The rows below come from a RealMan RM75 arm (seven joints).
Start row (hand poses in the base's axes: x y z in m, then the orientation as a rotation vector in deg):
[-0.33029 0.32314 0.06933 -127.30 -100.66 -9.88]
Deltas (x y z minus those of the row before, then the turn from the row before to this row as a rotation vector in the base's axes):
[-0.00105 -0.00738 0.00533 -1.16 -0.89 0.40]
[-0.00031 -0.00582 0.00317 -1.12 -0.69 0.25]
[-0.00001 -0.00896 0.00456 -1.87 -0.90 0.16]
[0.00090 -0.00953 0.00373 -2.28 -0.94 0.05]
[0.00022 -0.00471 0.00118 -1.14 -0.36 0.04]
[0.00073 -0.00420 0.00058 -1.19 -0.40 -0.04]
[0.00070 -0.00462 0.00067 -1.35 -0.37 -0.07]
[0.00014 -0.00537 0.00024 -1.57 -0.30 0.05]
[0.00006 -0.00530 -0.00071 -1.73 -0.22 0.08]
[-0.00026 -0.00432 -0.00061 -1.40 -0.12 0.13]
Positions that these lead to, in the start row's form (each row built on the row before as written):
[-0.33134 0.31576 0.07466 -128.00 -102.10 -9.83]
[-0.33165 0.30994 0.07783 -128.74 -103.26 -9.61]
[-0.33166 0.30098 0.08239 -130.14 -104.79 -8.99]
[-0.33076 0.29145 0.08612 -131.92 -106.42 -8.06]
[-0.33054 0.28674 0.08730 -132.76 -107.20 -7.45]
[-0.32981 0.28254 0.08788 -133.72 -107.93 -6.85]
[-0.32911 0.27792 0.08855 -134.80 -108.69 -6.06]
[-0.32897 0.27255 0.08879 -135.87 -109.66 -4.96]
[-0.32891 0.26725 0.08808 -136.97 -110.71 -3.59]
[-0.32917 0.26293 0.08747 -137.77 -111.61 -2.39]

